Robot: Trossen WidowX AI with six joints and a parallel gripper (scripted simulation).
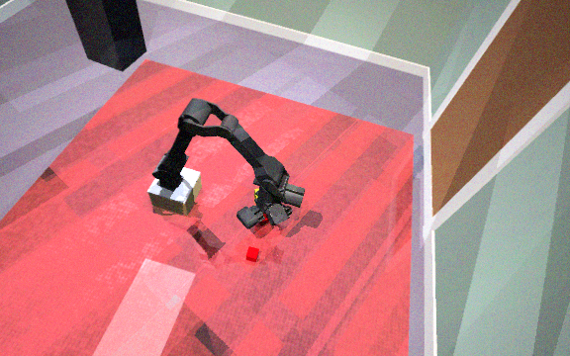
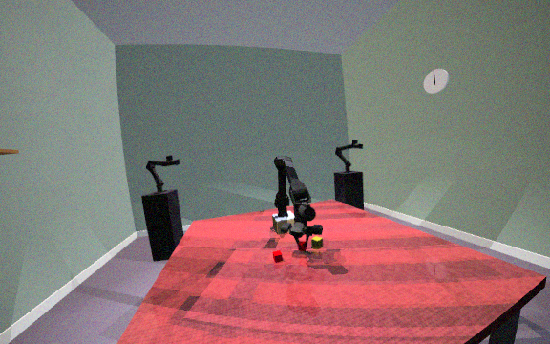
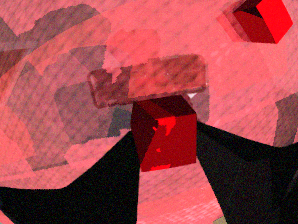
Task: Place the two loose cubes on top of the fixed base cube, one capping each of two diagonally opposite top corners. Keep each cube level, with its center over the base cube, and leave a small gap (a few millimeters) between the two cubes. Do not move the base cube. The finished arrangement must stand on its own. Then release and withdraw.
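Now: gripper tip 4 cm past the yellow base cube, 9 cm to the right of it and 2 cm above it.
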